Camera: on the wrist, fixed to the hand. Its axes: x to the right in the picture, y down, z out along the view.
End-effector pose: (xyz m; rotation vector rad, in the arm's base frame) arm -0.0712 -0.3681 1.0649 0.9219 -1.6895 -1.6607
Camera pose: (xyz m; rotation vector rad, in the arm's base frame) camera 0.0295 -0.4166 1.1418 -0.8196 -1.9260 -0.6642
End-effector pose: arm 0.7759 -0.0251 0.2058 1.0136 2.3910 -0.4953
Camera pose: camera 0.8090 0.0645 0.3022 2.0136 0.6659 -0.2387
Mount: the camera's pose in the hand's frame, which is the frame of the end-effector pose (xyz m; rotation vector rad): -0.0242 0.0704 -0.1134 0.1356 -0.5428 1.5387
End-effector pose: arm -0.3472 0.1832 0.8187 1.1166 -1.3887 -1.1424
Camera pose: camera -0.2368 0.2067 0.8939 -0.3944 -2.0713 -0.1496
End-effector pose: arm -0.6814 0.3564 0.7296 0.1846 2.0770 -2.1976
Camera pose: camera -0.6447 0.4656 0.6580 0.7568 0.8218 -1.1428
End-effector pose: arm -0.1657 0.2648 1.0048 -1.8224 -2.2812 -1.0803
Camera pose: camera -0.1407 0.1900 1.1151 -2.9044 -0.3633 -0.1217
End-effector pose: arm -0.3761 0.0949 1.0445 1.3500 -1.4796 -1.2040
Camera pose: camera -0.2816 0.1024 1.1415 -0.3202 -2.2218 -0.3726
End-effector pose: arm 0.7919 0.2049 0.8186 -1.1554 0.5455 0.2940
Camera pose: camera 0.7083 0.1289 0.7434 -0.2659 0.8511 1.7866
